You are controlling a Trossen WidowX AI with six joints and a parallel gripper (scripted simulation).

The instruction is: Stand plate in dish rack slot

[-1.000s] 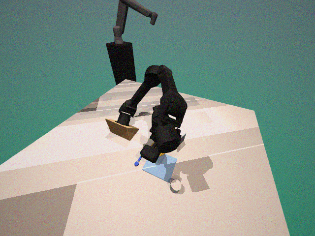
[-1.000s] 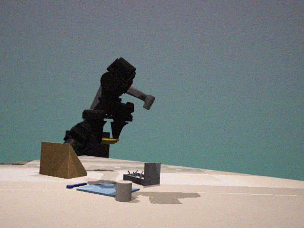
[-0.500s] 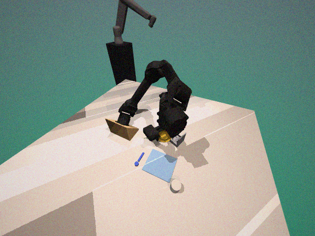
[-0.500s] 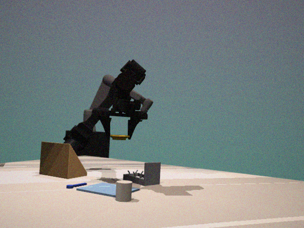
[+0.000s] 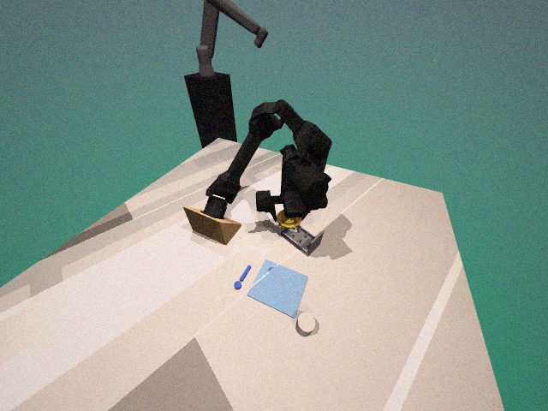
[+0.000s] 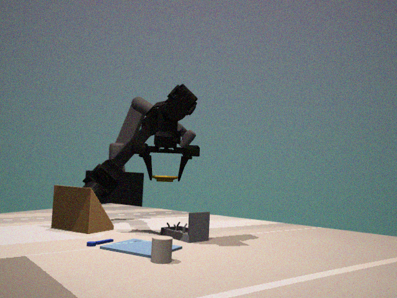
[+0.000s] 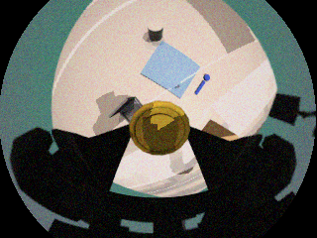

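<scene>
Now: gripper tip 30 mm short of the dish rack, 70 mm to the right of it and 140 mm above it. Round my gripper tip: light blue mat (40 mm ahead, 130 mm to the right, 160 mm below); then yellow plate (10 mm above); then blue spoon (70 mm behind, 160 mm to the right, 160 mm below).
</scene>
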